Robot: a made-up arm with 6 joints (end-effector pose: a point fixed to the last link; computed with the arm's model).
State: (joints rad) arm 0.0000 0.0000 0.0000 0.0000 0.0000 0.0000
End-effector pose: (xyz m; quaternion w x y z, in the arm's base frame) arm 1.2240 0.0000 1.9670 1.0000 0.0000 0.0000 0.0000
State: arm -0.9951 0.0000 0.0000 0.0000 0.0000 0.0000
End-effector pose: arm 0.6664 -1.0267 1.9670 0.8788 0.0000 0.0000 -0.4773
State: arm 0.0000 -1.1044 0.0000 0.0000 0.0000 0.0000
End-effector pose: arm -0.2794 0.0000 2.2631 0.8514 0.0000 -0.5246 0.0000
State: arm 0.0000 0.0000 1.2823 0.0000 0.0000 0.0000
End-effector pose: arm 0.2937 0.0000 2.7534 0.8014 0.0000 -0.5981 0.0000
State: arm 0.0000 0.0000 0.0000 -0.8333 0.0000 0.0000
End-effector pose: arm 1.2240 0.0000 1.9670 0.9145 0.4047 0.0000 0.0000
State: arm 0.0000 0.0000 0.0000 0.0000 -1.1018 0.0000
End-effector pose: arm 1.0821 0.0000 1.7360 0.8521 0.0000 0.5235 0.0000
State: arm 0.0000 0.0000 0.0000 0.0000 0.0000 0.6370
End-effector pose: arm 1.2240 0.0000 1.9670 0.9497 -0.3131 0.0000 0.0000
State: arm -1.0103 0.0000 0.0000 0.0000 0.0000 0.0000
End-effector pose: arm 0.6507 -1.0367 1.9670 0.8751 0.0000 0.0000 -0.4839
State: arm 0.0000 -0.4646 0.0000 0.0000 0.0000 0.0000
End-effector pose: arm 0.6385 0.0000 2.2979 0.9731 0.0000 -0.2302 0.0000
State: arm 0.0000 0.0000 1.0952 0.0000 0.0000 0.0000
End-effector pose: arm 0.4817 0.0000 2.7242 0.8538 0.0000 -0.5206 0.0000
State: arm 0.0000 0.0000 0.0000 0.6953 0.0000 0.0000
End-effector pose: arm 1.2240 0.0000 1.9670 0.9402 -0.3407 0.0000 0.0000
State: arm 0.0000 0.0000 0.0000 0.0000 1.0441 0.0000
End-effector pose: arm 1.0952 0.0000 2.1909 0.8668 0.0000 -0.4987 0.0000
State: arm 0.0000 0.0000 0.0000 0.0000 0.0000 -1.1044
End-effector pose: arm 1.2240 0.0000 1.9670 0.8514 0.5246 0.0000 0.0000
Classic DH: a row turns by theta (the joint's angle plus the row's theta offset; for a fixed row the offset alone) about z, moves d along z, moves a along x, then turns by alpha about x. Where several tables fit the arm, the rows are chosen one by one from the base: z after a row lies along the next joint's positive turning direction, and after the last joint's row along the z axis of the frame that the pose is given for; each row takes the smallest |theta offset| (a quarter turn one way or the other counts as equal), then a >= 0, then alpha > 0; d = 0 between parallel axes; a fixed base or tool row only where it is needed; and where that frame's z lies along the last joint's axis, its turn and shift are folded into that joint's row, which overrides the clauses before.
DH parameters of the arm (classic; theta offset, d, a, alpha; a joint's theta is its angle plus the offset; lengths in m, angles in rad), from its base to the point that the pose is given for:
joint 1: 0 0.895 0.232 -1.5708
joint 2: -1.5708 0 0.842 3.1416
joint 3: 0 0 0.23 -1.5708
joint 4: 0 -0.733 0 1.5708
joint 5: 0 0 0 -1.5708
joint 6: 1.5708 -0.259 0 1.5708
tool (fixed): -1.5708 0 0 0

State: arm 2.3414 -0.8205 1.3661 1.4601 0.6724 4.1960
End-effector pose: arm 0.6697 -0.9200 2.0897 0.1912 -0.6468 0.4398 -0.5930
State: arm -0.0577 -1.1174 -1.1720 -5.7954 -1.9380 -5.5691
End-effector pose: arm 0.1083 -0.1197 1.2453 0.4472 -0.2933 0.8403 0.0889
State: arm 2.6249 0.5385 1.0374 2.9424 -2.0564 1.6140
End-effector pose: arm -0.8330 0.5254 2.3098 0.5477 -0.7757 -0.0536 -0.3089
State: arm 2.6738 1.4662 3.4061 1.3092 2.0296 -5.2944
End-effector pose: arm -0.6151 0.0594 1.4549 0.1799 0.5455 -0.5247 -0.6283
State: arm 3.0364 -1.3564 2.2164 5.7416 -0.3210 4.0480
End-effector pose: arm 1.4008 -0.1902 0.5197 0.9691 -0.1925 0.1010 -0.1162
